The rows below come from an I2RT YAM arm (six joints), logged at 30 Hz.
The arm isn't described. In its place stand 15 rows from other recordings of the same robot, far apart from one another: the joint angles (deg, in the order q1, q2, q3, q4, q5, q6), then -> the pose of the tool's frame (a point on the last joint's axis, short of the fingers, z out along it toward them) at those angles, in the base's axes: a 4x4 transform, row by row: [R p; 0 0 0 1], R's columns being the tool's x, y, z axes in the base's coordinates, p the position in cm.
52.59 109.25 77.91 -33.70 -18.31 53.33 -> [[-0.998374 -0.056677 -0.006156 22.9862], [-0.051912 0.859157 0.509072 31.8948], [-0.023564 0.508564 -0.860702 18.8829], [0 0 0 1]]
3.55 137.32 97.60 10.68 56.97 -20.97 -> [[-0.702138 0.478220 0.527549 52.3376], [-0.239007 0.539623 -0.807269 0.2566], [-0.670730 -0.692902 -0.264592 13.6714], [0 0 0 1]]
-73.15 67.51 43.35 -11.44 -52.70 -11.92 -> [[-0.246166 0.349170 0.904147 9.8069], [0.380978 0.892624 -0.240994 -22.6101], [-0.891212 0.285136 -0.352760 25.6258], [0 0 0 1]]
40.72 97.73 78.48 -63.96 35.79 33.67 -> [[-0.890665 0.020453 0.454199 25.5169], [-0.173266 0.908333 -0.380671 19.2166], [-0.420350 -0.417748 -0.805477 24.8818], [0 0 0 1]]
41.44 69.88 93.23 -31.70 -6.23 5.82 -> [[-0.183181 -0.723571 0.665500 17.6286], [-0.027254 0.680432 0.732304 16.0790], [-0.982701 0.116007 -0.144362 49.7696], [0 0 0 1]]
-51.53 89.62 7.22 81.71 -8.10 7.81 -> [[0.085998 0.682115 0.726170 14.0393], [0.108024 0.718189 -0.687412 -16.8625], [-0.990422 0.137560 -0.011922 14.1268], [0 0 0 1]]
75.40 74.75 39.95 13.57 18.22 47.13 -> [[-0.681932 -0.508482 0.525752 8.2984], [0.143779 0.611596 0.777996 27.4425], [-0.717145 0.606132 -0.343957 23.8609], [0 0 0 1]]
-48.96 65.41 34.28 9.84 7.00 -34.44 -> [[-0.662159 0.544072 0.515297 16.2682], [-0.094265 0.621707 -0.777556 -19.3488], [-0.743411 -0.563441 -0.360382 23.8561], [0 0 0 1]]
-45.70 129.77 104.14 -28.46 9.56 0.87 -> [[-0.553860 0.782285 0.285079 34.4781], [0.589000 0.610128 -0.529927 -36.1776], [-0.588489 -0.125594 -0.798691 17.6168], [0 0 0 1]]
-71.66 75.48 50.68 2.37 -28.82 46.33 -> [[0.417230 0.564276 0.712399 11.0250], [0.755427 0.220442 -0.617037 -27.8047], [-0.505221 0.795612 -0.334294 28.0635], [0 0 0 1]]
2.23 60.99 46.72 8.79 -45.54 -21.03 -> [[0.175477 -0.722335 0.668910 24.1508], [-0.244705 0.626126 0.740328 3.4833], [-0.953587 -0.293596 -0.066888 33.2689], [0 0 0 1]]
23.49 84.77 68.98 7.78 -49.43 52.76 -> [[-0.832923 -0.472611 0.287887 30.4917], [0.202562 0.223743 0.953366 16.2004], [-0.514984 0.852396 -0.090627 35.3933], [0 0 0 1]]
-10.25 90.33 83.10 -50.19 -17.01 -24.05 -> [[-0.763384 -0.324091 0.558758 32.6883], [-0.257984 0.946009 0.196243 -4.8527], [-0.592191 0.005658 -0.805778 31.5145], [0 0 0 1]]
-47.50 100.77 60.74 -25.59 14.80 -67.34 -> [[-0.960601 -0.265780 0.081288 22.3183], [-0.272299 0.841388 -0.466818 -25.7022], [0.055676 -0.470560 -0.880610 16.2462], [0 0 0 1]]
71.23 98.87 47.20 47.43 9.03 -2.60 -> [[0.016368 -0.884888 0.465517 12.3888], [-0.091069 0.462325 0.882022 34.7180], [-0.995710 -0.056831 -0.073018 21.1295], [0 0 0 1]]
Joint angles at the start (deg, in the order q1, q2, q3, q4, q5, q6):
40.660, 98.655, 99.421, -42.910, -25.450, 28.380
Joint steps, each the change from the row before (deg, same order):
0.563, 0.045, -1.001, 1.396, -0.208, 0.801
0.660, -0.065, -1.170, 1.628, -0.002, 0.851
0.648, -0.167, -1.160, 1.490, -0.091, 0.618
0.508, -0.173, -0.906, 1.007, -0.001, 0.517
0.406, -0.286, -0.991, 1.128, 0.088, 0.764
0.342, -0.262, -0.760, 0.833, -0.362, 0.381
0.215, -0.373, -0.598, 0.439, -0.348, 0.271
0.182, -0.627, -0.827, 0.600, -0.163, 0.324
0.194, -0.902, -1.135, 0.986, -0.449, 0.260
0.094, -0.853, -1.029, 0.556, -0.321, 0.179
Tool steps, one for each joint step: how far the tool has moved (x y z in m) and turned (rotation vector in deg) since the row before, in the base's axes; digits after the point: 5 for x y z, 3 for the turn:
-0.00137, 0.00396, -0.00398, 0.514, 0.440, 0.234
-0.00200, 0.00415, -0.00397, 0.533, 0.266, 0.153
-0.00256, 0.00364, -0.00345, 0.509, 0.153, 0.351
-0.00231, 0.00253, -0.00267, 0.293, 0.204, 0.205
-0.00209, 0.00173, -0.00228, 0.404, 0.254, -0.106
-0.00216, 0.00140, -0.00146, 0.475, 0.219, 0.400
-0.00216, 0.00019, -0.00039, 0.360, 0.216, 0.328
-0.00259, -0.00069, 0.00009, 0.413, 0.044, 0.124
-0.00340, -0.00117, 0.00061, 0.775, -0.133, 0.399
-0.00303, -0.00185, 0.00021, 0.440, 0.013, 0.248

